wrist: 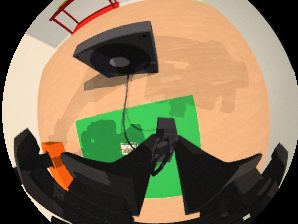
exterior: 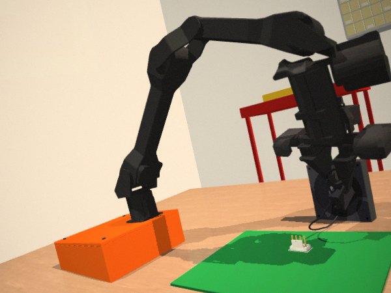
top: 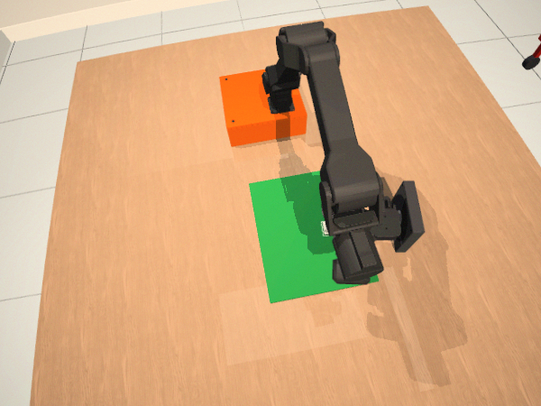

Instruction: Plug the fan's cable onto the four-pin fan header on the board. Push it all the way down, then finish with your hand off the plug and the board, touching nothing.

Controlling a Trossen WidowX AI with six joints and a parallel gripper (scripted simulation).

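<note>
The white four-pin fan header is 100 mm below my gripper tip, 80 mm behind it and 30 mm to the right of it. The rest, counted from my gripper tip: fan (120 mm to the left, 50 mm behind, 40 mm below); then green board (110 mm below, 90 mm behind, 70 mm to the right); then plug (10 mm to the right, 10 mm below).
</note>
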